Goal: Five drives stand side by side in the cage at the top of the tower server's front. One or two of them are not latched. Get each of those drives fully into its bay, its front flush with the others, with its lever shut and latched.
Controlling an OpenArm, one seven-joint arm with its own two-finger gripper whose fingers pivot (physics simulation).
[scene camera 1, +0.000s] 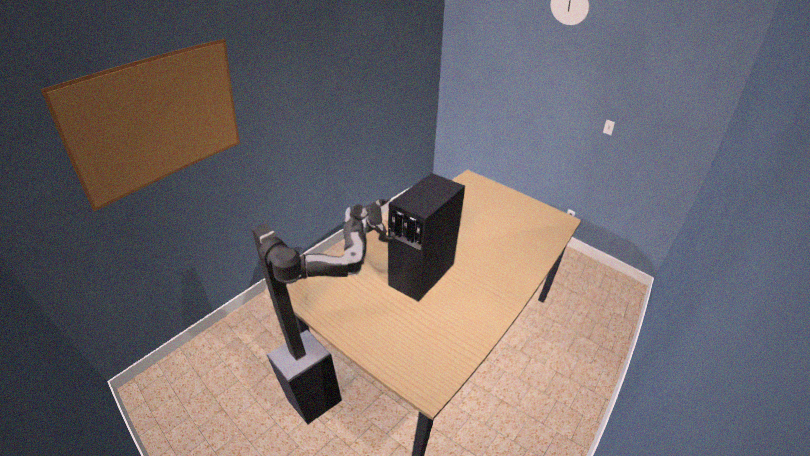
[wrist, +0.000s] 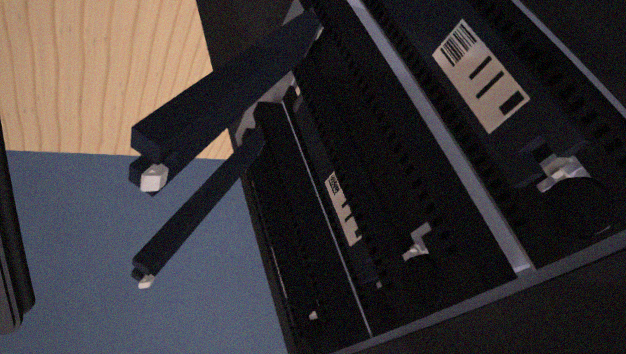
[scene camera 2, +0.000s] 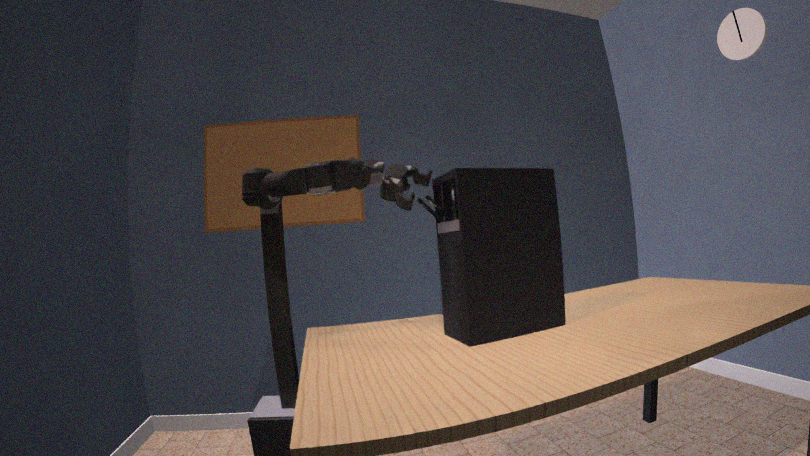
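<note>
The black tower server (scene camera 1: 439, 243) (scene camera 2: 510, 254) stands upright on the table, its drive cage at the top front. Two drive levers stand swung out from their lower ends. The nearer lever (wrist: 225, 92) is thick in the wrist view, and the farther lever (wrist: 197, 212) is slimmer; they also show in scene camera 2 as a pair of levers (scene camera 2: 429, 207). A labelled drive (wrist: 492, 95) has its lever shut. A second label (wrist: 343, 209) shows deeper in the cage. How far the two open-lever drives protrude is unclear. My gripper (scene camera 1: 388, 220) (scene camera 2: 420, 191) is open and empty, just before the cage beside the levers.
The wooden table (scene camera 1: 481, 317) (scene camera 2: 385, 385) extends around the tower. Silver dividers (wrist: 440, 135) separate bays in the cage. A pale strip (scene camera 2: 449, 226) runs under the cage. Part of one gripper finger shows at the wrist view's left edge. The arm's post stands at the table's near edge.
</note>
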